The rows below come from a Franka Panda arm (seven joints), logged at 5 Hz.
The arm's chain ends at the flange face. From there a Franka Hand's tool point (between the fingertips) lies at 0.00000 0.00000 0.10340 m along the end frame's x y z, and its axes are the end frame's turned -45 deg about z.
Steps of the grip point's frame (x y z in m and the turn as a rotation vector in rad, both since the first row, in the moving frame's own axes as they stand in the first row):
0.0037 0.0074 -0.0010 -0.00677 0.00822 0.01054
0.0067 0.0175 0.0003 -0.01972 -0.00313 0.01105
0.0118 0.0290 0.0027 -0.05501 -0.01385 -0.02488
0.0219 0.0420 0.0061 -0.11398 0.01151 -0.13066
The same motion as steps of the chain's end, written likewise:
0.0068 0.0027 -0.0010 0.00103 0.01060 0.01054
0.0159 0.0060 0.0003 -0.01616 0.01173 0.01105
0.0258 0.0072 0.0029 -0.04869 0.02910 -0.02488
0.0356 0.0074 0.0068 -0.07246 0.08873 -0.13066

